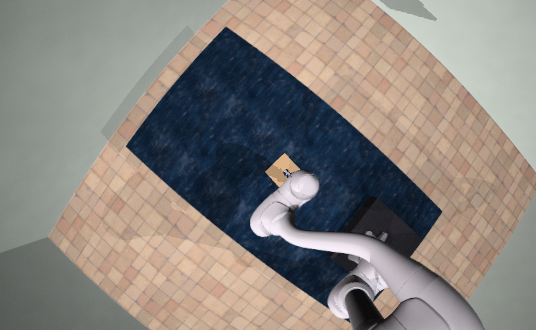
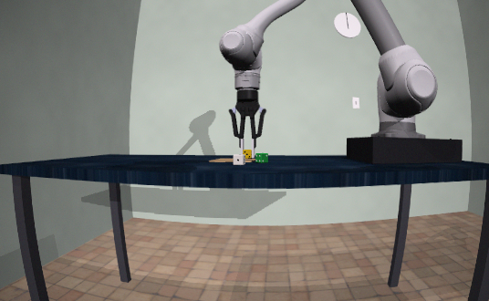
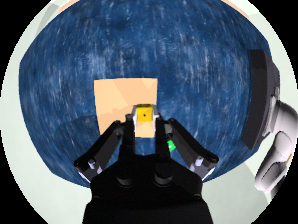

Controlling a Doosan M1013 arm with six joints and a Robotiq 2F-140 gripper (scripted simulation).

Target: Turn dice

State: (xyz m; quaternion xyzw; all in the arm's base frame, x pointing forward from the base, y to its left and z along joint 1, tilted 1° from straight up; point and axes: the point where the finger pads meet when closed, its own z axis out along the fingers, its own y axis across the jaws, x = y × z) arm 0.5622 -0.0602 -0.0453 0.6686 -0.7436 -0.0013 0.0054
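Now: the yellow die 20 mm below my hand. From my hand the other things lie so: white die: 20 mm ahead, 180 mm to the left, 30 mm below; green die: 50 mm behind, 90 mm to the left, 30 mm below; tan mat: 50 mm ahead, 40 mm below.
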